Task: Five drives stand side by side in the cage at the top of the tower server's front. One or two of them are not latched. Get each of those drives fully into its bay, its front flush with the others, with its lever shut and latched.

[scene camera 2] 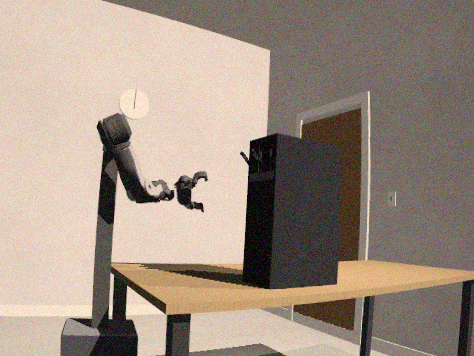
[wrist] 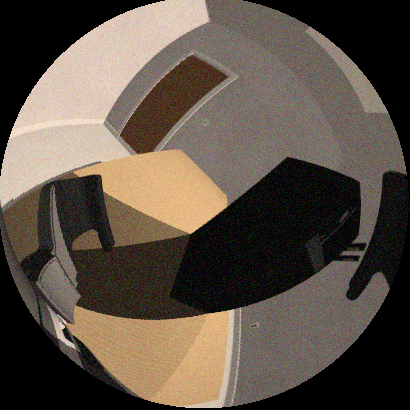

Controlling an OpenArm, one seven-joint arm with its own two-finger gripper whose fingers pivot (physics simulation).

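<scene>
The black tower server (scene camera 2: pixel 305 210) (wrist: pixel 250 240) stands upright on the table. The drive cage (scene camera 2: pixel 262 156) is at the top of its front, dark, so single drives are hard to tell apart. A lever (scene camera 2: pixel 245 158) sticks out slantwise from the cage's left side in the scene view. Another slanted piece (scene camera 2: pixel 257 155) shows farther right. In the wrist view two dark parallel bars (wrist: pixel 357 246) (wrist: pixel 350 258) jut from the cage; whether they are one lever or two I cannot tell. My gripper (scene camera 2: pixel 204 191) (wrist: pixel 204 232) is open and empty, in front of the tower, apart from it and lower than the cage.
The wooden table (scene camera 2: pixel 395 270) (wrist: pixel 170 185) carries the tower, whose shadow falls on the top in front of it. The arm's post (scene camera 2: pixel 103 240) stands beyond the table's left edge. A brown door (scene camera 2: pixel 350 200) (wrist: pixel 175 100) and the grey wall are behind the tower.
</scene>
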